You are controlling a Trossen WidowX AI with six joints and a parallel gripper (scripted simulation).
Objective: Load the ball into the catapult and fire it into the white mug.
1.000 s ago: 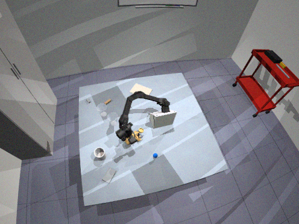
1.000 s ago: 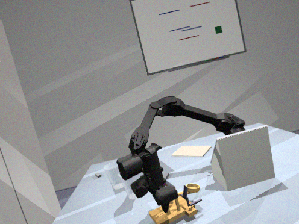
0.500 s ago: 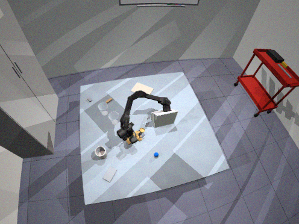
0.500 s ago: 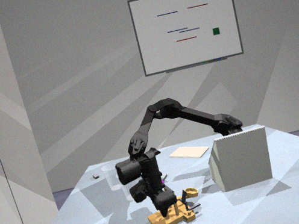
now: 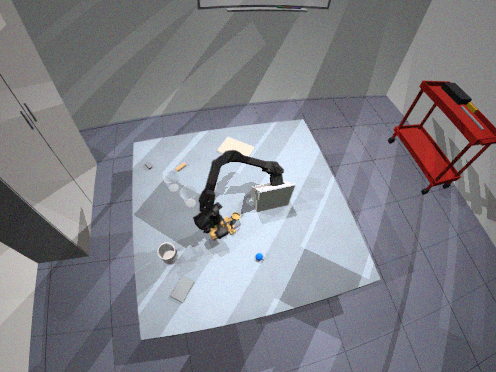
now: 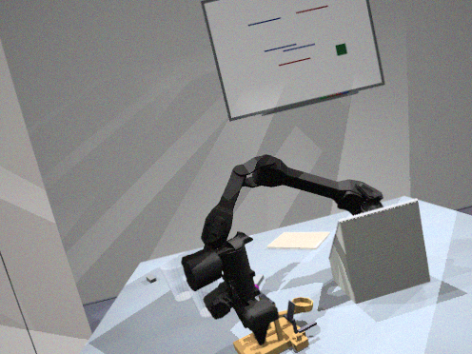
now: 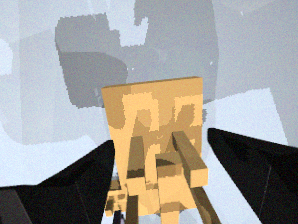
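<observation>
The wooden catapult is 7 cm behind my gripper tip, 1 cm to the right of it and 2 cm above it. Also, from my gripper tip: white mug: 28 cm ahead, 8 cm to the left, 1 cm below; blue ball: 18 cm behind, 22 cm to the left, 2 cm below; grey flat plate: 25 cm ahead, 27 cm to the left, 3 cm below.
</observation>
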